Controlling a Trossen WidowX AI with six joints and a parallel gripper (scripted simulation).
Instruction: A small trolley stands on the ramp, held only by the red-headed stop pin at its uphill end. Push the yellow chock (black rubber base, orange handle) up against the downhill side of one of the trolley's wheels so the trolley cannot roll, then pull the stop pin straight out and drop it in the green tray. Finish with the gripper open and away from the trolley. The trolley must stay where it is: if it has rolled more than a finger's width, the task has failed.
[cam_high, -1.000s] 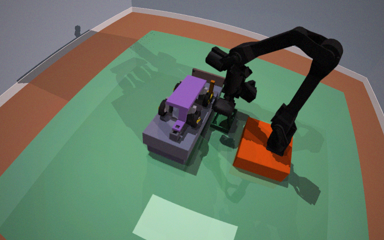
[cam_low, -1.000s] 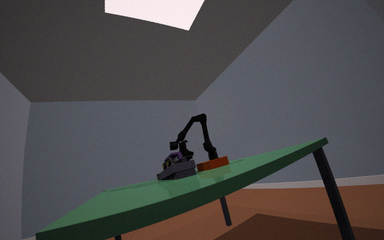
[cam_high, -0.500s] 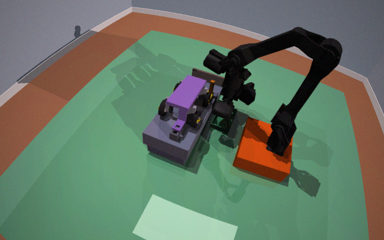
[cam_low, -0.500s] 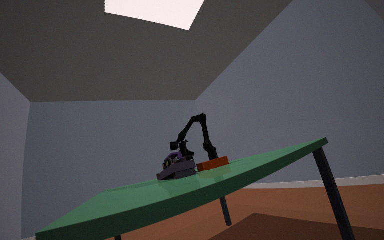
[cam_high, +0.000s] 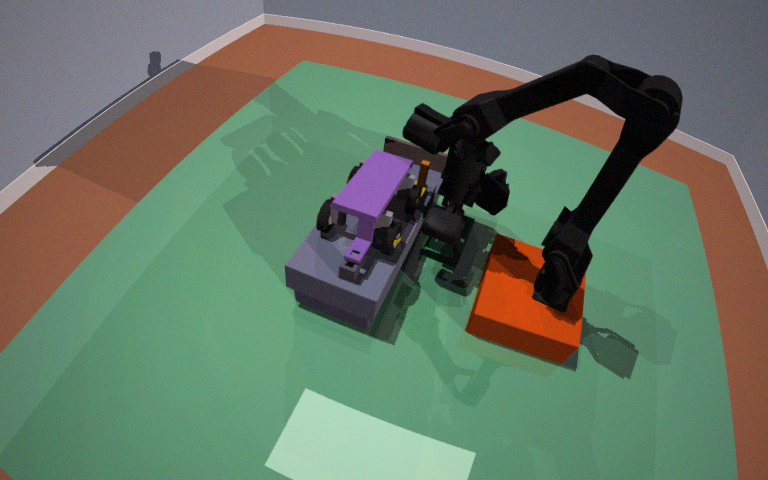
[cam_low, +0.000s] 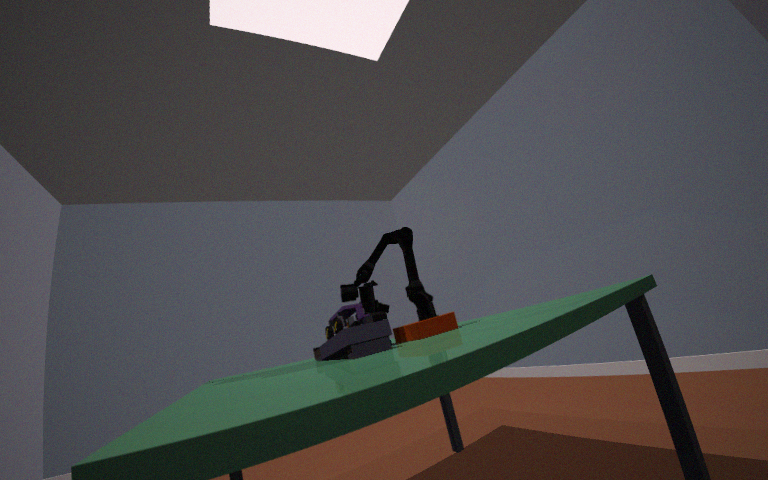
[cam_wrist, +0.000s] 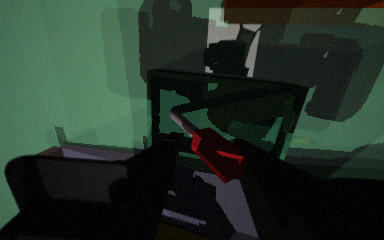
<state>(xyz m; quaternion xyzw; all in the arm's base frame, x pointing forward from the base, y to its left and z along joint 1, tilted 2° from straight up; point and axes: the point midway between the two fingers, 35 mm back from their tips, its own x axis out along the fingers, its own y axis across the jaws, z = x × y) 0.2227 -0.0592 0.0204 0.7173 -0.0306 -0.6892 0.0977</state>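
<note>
My gripper tip is now 10 mm to the left of the stop pin. From my gripper tip the other things lie so: green tray 10 mm behind, 50 mm below; then grey ramp 110 mm ahead, 110 mm to the left, 10 mm above; then yellow chock 80 mm ahead, 10 mm to the right, 40 mm above.
</note>
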